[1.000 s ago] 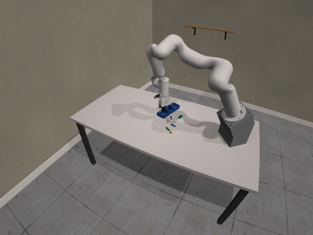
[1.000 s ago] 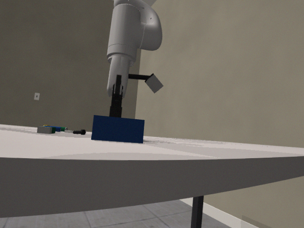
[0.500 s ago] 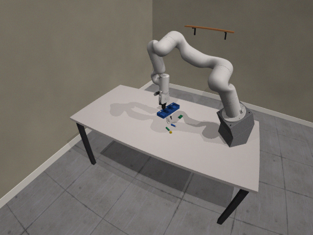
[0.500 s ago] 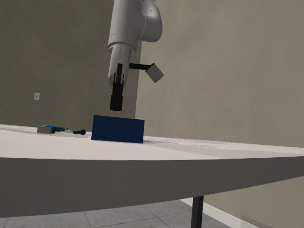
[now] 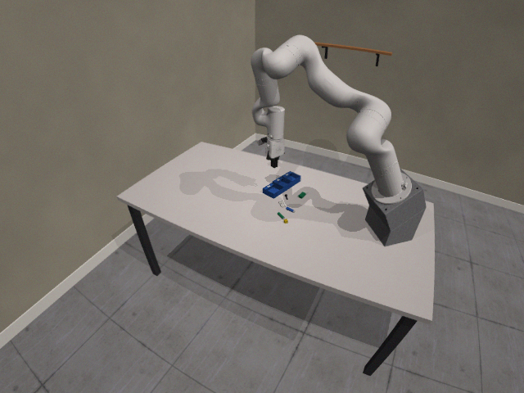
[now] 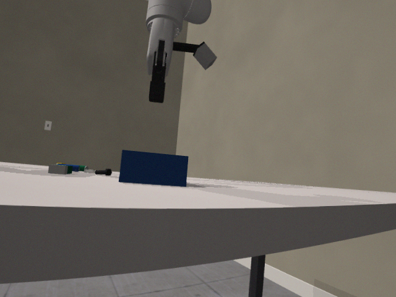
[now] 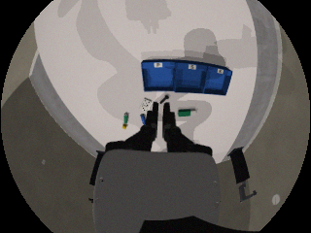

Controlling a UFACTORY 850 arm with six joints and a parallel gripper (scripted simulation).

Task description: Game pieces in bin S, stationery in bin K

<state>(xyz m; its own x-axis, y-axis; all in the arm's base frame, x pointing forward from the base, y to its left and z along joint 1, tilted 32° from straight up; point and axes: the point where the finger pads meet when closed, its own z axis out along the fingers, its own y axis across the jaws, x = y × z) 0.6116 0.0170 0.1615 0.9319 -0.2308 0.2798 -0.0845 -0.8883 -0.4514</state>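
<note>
My gripper is now 150 mm past the green block, 100 mm to the left of it and 180 mm above it. The rest, counted from my hand: white domino: 110 mm behind, 60 mm to the left, 180 mm below; then black bolt: 90 mm behind, 10 mm to the right, 180 mm below; then blue bin: 80 mm to the right, 170 mm below.
</note>
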